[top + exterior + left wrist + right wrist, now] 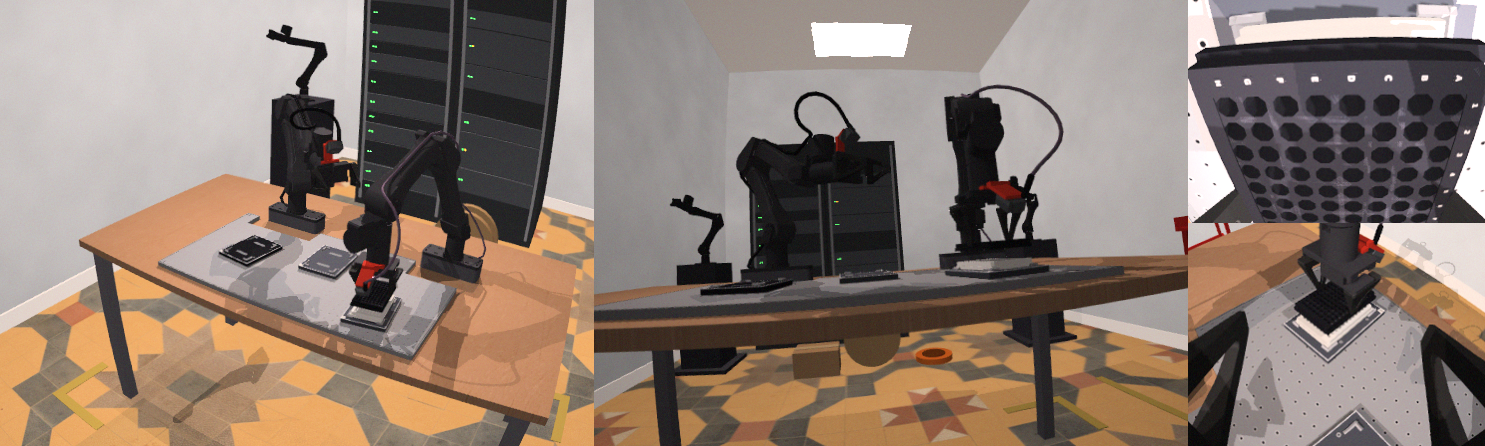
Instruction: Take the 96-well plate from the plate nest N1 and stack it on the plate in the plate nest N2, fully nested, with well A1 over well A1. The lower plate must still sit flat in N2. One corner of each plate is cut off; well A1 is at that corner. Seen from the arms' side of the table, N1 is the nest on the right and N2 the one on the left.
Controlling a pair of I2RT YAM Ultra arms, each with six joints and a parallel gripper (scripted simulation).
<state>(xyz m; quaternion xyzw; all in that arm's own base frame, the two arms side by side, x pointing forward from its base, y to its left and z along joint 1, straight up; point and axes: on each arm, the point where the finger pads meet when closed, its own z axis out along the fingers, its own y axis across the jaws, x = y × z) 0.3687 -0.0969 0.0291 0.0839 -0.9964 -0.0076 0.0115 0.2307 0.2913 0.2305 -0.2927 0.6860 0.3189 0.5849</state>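
My left hand is 4 cm above the white 96-well plate. From my left hand the other things lie so: black 96-well plate: 1 cm below.
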